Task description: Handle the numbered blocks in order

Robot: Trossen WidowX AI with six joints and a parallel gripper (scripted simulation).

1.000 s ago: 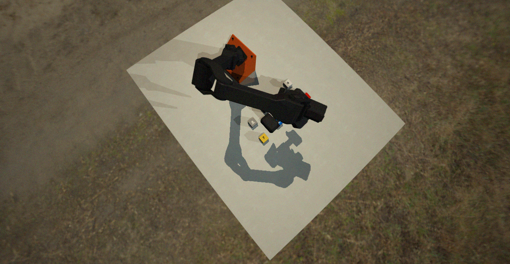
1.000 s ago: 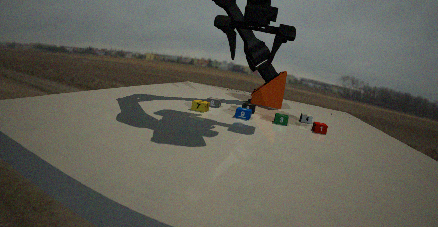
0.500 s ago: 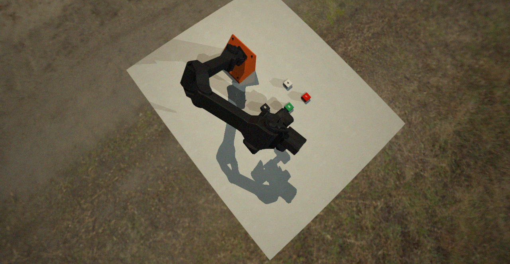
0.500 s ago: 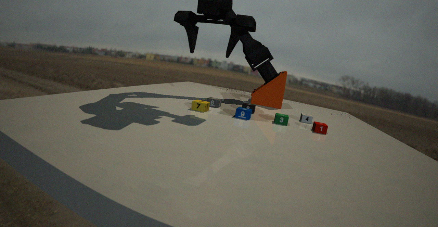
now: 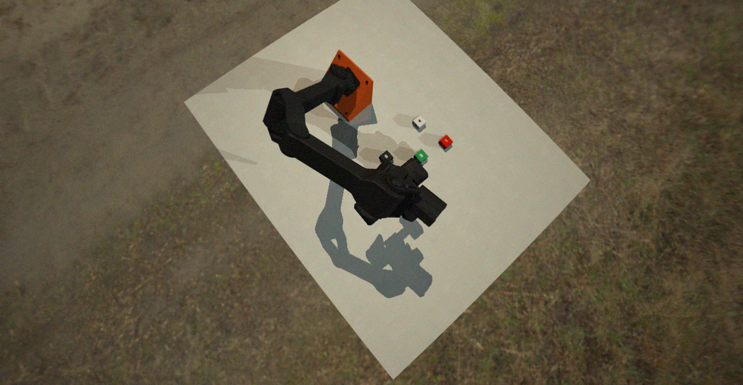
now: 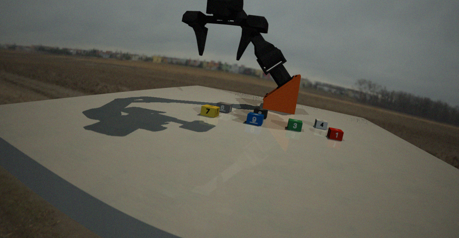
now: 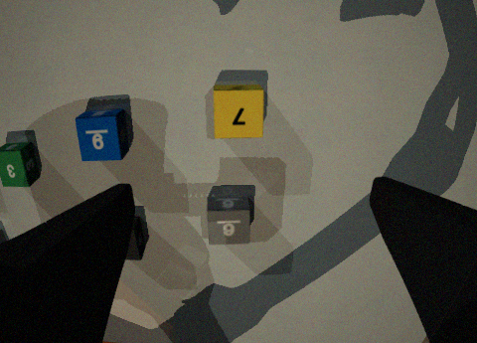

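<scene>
Right now my gripper tip is 280 mm to the right of the red block, 120 mm above it and 40 mm past it. Round my gripper tip: yellow block (120 mm below); then grey block 6 (120 mm below, 90 mm behind); then blue block 9 (120 mm below, 100 mm to the left, 20 mm behind).
</scene>
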